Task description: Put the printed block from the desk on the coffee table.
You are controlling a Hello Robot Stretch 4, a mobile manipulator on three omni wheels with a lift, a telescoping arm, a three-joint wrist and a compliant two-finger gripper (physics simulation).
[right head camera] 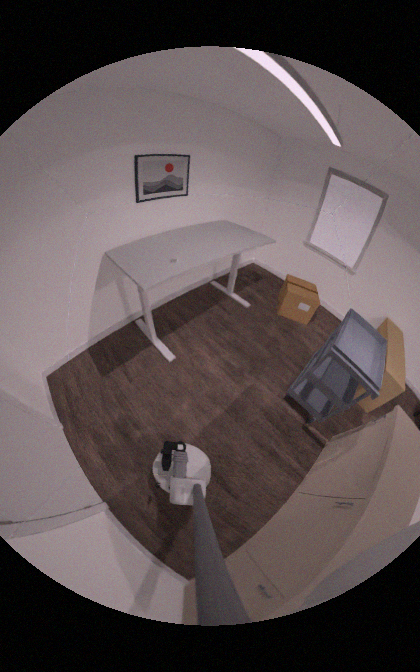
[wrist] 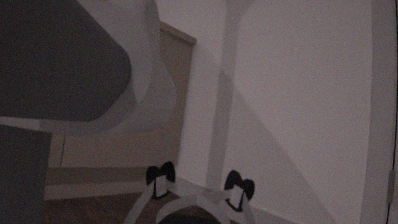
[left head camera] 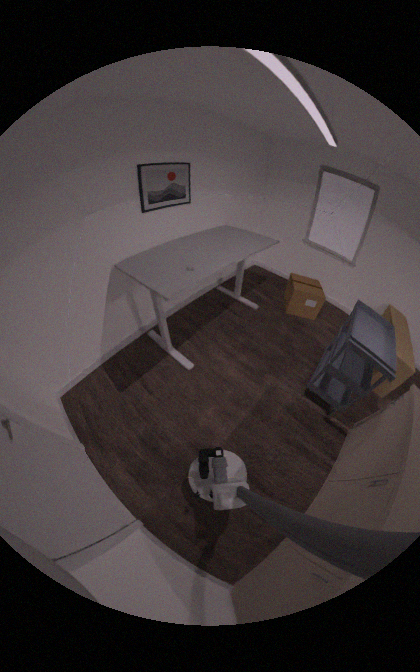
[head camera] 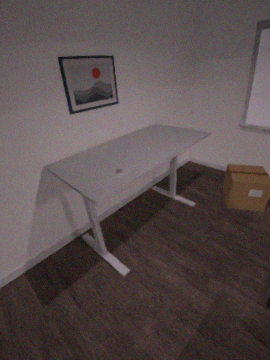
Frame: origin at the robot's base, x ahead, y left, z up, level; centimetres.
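Seen in the pictures: gripper, fingertip midpoint: [wrist: 200, 178].
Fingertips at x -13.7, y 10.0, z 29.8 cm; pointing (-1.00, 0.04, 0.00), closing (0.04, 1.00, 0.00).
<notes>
A point is followed by its place in that frame.
A small grey block [head camera: 119, 171] {x 120.4, y 11.8, z 93.5 cm} [left head camera: 190, 269] [right head camera: 173, 260] lies on the desk [head camera: 145, 142] {x 178.9, y -11.4, z 92.3 cm} [left head camera: 200, 250] [right head camera: 200, 242], near its front edge and toward the left end. The desk is pale grey with white legs and stands against the wall. My gripper [wrist: 200, 178] {x -13.7, y 10.0, z 29.8 cm} is open in the wrist view, its two dark fingertips apart with nothing between them. It is far from the desk. The coffee table does not show clearly; a small dark shape is at the right rim of the right head view, too little to tell what it is.
A cardboard box [head camera: 246, 187] {x 172.9, y -128.0, z 30.7 cm} [left head camera: 304, 296] [right head camera: 298, 300] stands right of the desk. A grey cart [left head camera: 352, 338] [right head camera: 336, 353] stands further right, before a tan box [left head camera: 400, 332] [right head camera: 395, 350]. A beige cabinet [left head camera: 367, 455] [right head camera: 350, 470] is at the right. A framed picture [head camera: 91, 84] {x 187.6, y 33.7, z 148.8 cm} hangs above the desk.
</notes>
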